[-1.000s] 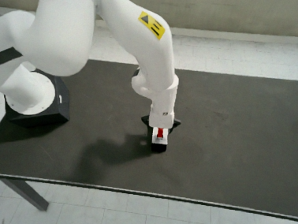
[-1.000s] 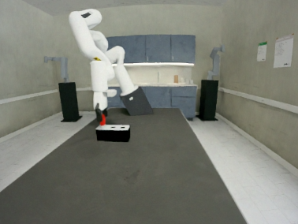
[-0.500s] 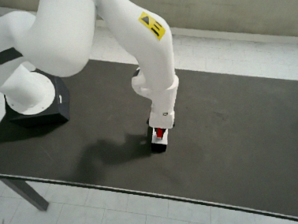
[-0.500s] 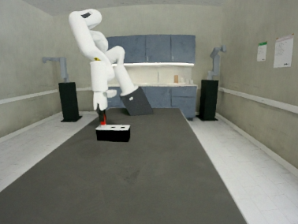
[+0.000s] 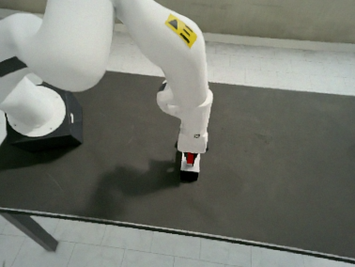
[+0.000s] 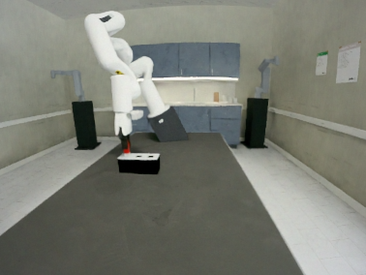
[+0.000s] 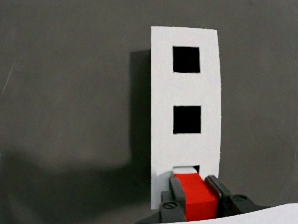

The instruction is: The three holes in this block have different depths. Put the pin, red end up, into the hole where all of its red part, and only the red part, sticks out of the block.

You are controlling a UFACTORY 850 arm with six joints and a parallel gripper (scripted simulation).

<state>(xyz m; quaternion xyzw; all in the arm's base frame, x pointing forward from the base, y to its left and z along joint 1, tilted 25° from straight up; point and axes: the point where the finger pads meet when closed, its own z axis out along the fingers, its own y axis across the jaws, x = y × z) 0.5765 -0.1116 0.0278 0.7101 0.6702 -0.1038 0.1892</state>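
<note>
The block lies 10 mm ahead of my hand, 60 mm to the left of it and 100 mm below it. Also, from my hand: pin (10 mm below).
</note>
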